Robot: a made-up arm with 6 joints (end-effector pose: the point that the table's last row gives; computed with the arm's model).
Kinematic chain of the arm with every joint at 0, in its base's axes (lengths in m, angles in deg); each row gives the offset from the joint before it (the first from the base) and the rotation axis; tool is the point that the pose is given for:
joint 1: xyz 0 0 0.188 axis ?
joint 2: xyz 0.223 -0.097 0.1 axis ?
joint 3: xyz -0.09 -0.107 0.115 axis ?
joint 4: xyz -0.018 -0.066 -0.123 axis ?
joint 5: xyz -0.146 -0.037 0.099 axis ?
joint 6: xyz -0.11 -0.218 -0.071 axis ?
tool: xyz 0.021 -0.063 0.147
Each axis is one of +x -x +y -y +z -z.
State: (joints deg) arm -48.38 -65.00 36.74 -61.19 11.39 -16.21
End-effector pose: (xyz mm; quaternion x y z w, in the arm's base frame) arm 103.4 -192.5 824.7 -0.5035 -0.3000 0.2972 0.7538
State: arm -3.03 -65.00 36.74 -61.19 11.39 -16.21
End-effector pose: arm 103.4 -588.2 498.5 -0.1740 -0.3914 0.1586 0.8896
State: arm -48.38 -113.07 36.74 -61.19 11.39 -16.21
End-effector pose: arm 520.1 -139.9 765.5 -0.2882 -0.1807 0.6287 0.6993
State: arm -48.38 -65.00 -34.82 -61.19 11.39 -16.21
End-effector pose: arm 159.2 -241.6 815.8 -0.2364 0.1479 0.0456 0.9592
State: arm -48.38 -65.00 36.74 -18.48 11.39 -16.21
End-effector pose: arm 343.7 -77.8 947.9 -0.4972 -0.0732 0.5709 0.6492
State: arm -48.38 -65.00 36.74 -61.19 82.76 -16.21
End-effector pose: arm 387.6 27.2 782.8 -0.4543 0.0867 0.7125 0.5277
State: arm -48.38 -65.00 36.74 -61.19 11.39 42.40
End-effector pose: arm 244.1 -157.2 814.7 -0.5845 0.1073 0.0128 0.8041
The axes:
joint 1: +x
joint 2: -z
joint 3: -x
joint 4: +z
joint 5: +z
joint 6: +y

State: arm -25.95 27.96 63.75 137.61 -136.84 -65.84
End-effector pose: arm -103.9 12.3 833.6 -0.6957 -0.3052 0.1837 0.6238
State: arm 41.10 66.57 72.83 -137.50 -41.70 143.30
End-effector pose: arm 23.6 -29.3 -73.5 0.6198 -0.3496 -0.6920 0.1214
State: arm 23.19 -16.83 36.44 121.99 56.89 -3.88
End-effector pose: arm 320.2 -126.6 343.8 0.0405 -0.1173 -0.9858 0.1135
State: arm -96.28 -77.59 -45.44 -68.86 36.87 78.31
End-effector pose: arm 339.1 59.3 625.8 -0.3781 0.8327 -0.3033 0.2676
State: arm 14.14 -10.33 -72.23 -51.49 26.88 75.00
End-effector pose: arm -63.4 -241.2 83.2 0.5683 0.5912 0.3379 0.4618
